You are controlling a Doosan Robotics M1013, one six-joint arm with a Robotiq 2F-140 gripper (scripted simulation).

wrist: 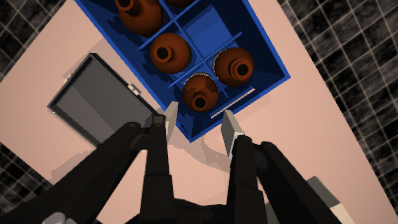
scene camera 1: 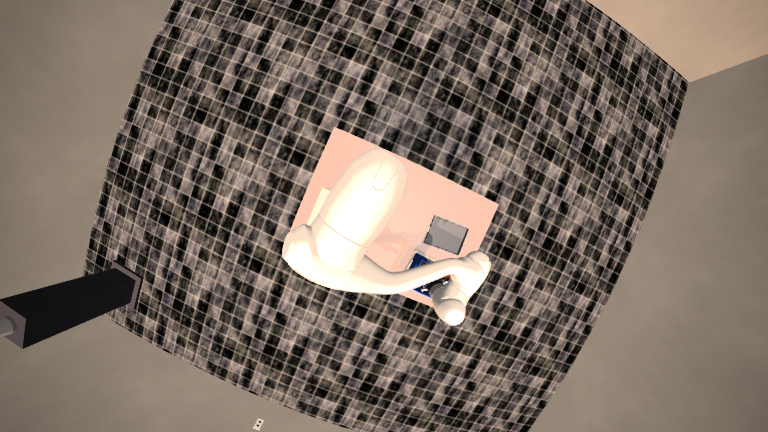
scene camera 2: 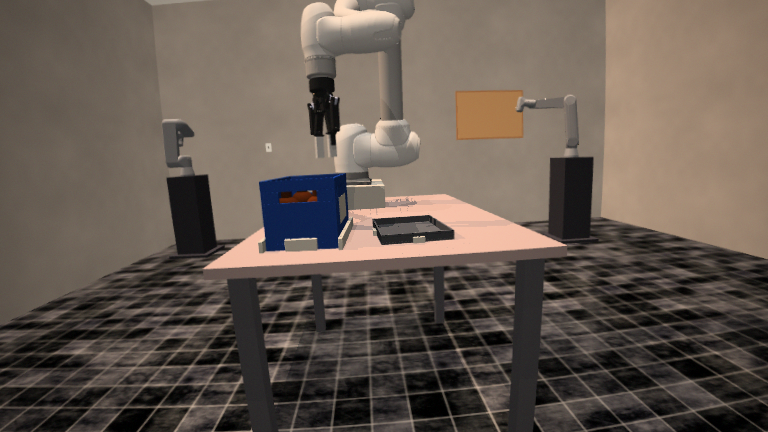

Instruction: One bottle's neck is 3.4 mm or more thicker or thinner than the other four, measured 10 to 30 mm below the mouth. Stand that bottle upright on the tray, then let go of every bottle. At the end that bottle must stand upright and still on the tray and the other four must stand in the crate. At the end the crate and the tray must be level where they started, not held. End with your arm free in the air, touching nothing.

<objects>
dark tray: wrist 94, 102; scene camera 1; scene camera 2
same spot on dark tray: [scene camera 2: 395, 230] = [scene camera 1: 442, 240]
</objects>
